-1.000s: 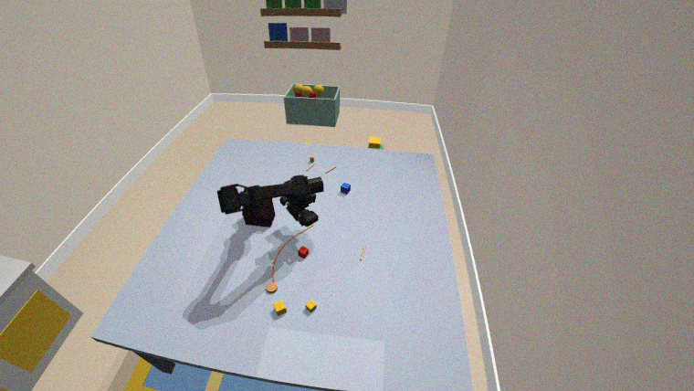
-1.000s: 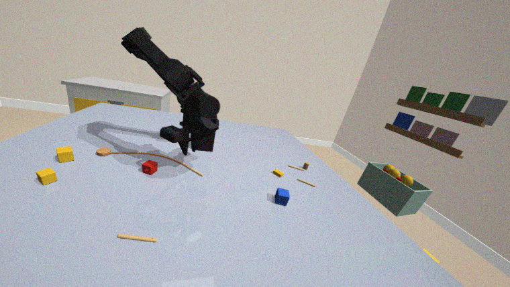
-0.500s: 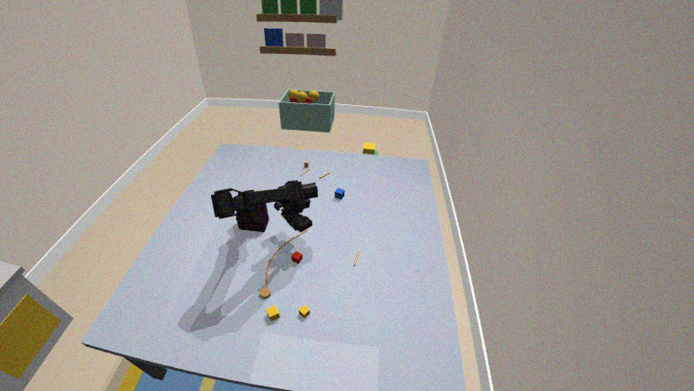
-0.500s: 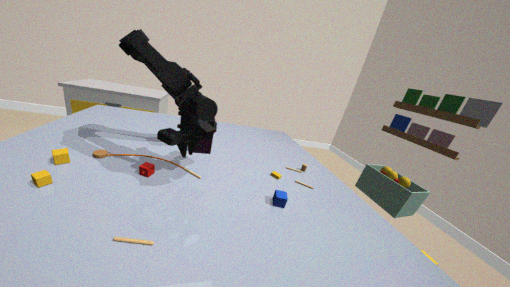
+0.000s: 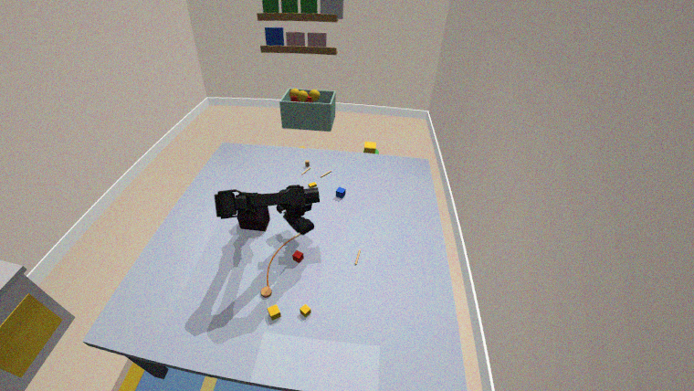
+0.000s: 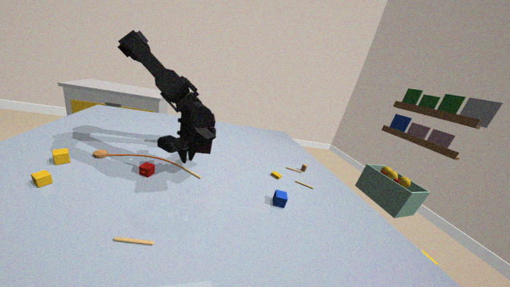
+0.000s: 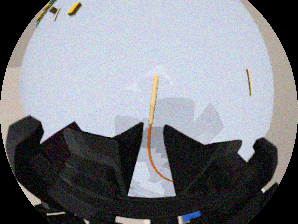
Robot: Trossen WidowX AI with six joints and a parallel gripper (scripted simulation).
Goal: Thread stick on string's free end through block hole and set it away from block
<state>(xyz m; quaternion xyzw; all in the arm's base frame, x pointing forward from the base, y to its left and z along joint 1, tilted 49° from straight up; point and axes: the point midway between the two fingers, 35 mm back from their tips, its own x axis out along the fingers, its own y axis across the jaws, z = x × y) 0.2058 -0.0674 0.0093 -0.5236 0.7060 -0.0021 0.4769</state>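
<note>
Right now my gripper tip is 120 mm to the left of the red block, 30 mm short of it and 20 mm above it. Round my gripper tip: blue cube 290 mm to the left, 160 mm ahead, 20 mm below; small yellow piece 340 mm to the left, 30 mm below, 10 mm ahead; round wooden button 290 mm to the right, 60 mm behind, 30 mm below.
</note>
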